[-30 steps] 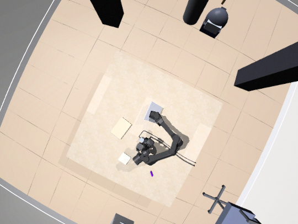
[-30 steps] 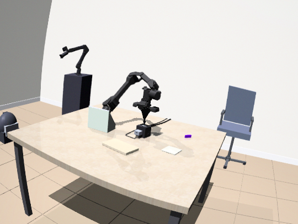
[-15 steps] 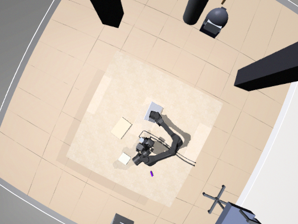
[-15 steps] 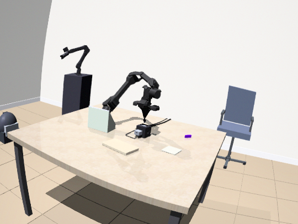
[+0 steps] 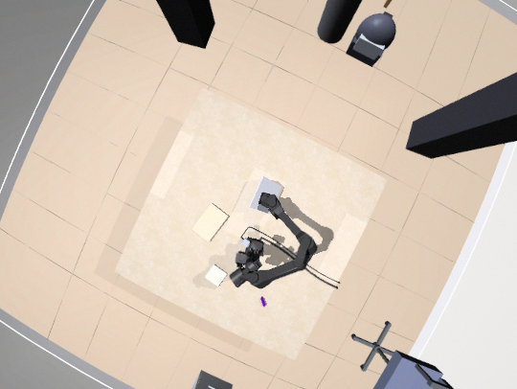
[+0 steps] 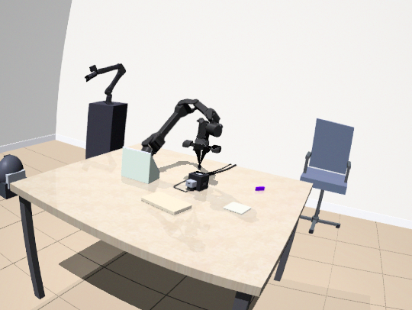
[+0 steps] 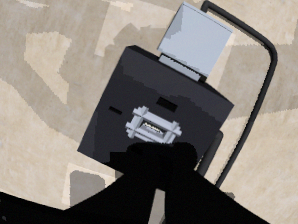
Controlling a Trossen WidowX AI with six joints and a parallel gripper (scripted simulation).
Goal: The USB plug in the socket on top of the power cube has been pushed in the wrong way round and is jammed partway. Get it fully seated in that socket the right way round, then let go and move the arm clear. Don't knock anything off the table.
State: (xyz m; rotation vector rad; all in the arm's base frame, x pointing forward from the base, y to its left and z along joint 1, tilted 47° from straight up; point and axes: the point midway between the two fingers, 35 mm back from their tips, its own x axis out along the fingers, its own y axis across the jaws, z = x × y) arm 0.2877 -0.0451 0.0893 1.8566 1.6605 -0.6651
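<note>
My gripper tip is 10 mm above the USB plug. Also, from my gripper tip: USB socket: 10 mm to the left, 60 mm below; then purple block: 310 mm ahead, 160 mm to the left, 120 mm below.
</note>
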